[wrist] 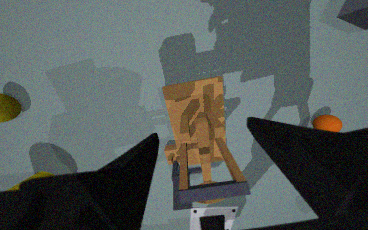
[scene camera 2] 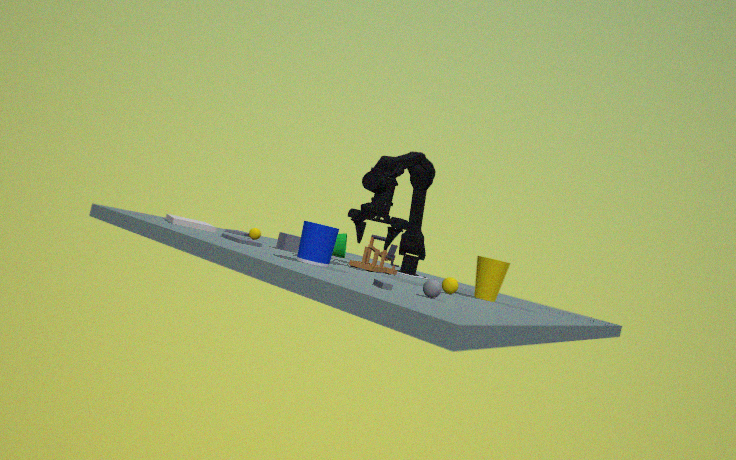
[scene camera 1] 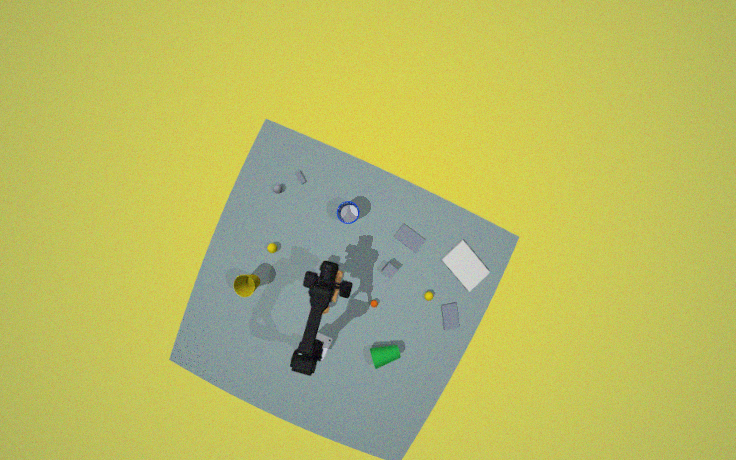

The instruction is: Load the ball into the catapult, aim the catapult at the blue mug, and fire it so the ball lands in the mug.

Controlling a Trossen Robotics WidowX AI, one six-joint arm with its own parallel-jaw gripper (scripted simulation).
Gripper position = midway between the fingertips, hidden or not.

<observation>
My gripper [scene camera 2: 371,246] is open, holding nothing. I also see a white slab [scene camera 1: 461,260] and a blue mug [scene camera 2: 317,242].
My gripper also shows in the wrist view [wrist: 201,129]. The wrist view misses the white slab: it is out of frame. The wrist view does not show the blue mug: it is out of frame.
</observation>
